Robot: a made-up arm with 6 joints.
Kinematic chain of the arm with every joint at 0, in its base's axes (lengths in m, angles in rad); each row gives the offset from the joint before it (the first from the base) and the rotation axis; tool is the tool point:
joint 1: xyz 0 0 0.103 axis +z
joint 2: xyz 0 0.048 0 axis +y
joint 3: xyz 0 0 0.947 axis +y
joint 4: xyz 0 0 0.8 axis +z
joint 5: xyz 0 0 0 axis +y
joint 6: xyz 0 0 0.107 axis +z
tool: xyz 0 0 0
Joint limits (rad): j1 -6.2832..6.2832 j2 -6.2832..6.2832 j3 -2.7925..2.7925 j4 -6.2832..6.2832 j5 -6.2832..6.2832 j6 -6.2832..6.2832
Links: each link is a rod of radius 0.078 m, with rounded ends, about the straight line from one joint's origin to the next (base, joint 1, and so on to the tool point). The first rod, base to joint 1, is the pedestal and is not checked.
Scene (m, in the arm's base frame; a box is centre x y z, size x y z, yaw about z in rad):
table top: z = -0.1
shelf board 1: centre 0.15 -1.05 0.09 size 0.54 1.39 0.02 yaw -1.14
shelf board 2: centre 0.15 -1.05 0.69 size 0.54 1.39 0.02 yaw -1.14
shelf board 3: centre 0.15 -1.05 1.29 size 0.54 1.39 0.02 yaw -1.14
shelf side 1: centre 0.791 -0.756 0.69 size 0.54 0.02 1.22 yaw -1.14
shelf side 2: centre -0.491 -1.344 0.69 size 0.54 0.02 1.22 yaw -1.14
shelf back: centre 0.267 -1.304 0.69 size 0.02 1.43 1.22 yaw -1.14
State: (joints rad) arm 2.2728 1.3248 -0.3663 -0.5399 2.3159 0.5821
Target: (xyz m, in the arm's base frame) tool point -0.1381 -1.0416 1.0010
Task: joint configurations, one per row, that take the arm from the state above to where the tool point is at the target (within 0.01 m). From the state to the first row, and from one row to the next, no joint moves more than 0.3 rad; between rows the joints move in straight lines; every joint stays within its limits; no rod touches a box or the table.
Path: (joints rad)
1: 2.5632 1.1446 -0.1013 -0.5172 2.3404 0.5821
2: 2.8537 0.9643 0.1638 -0.4945 2.3650 0.5821
3: 3.1441 0.7841 0.4288 -0.4718 2.3895 0.5821
4: 3.4345 0.6039 0.6939 -0.4492 2.4140 0.5821
5: 3.7249 0.4236 0.9589 -0.4265 2.4386 0.5821
6: 4.0154 0.2434 1.2240 -0.4038 2.4631 0.5821
7: 4.3058 0.0631 1.4890 -0.3811 2.4876 0.5821
8: 4.4316 0.2111 1.3001 -0.3762 2.4870 0.5821
9: 4.5574 0.3591 1.1111 -0.3714 2.4863 0.5821

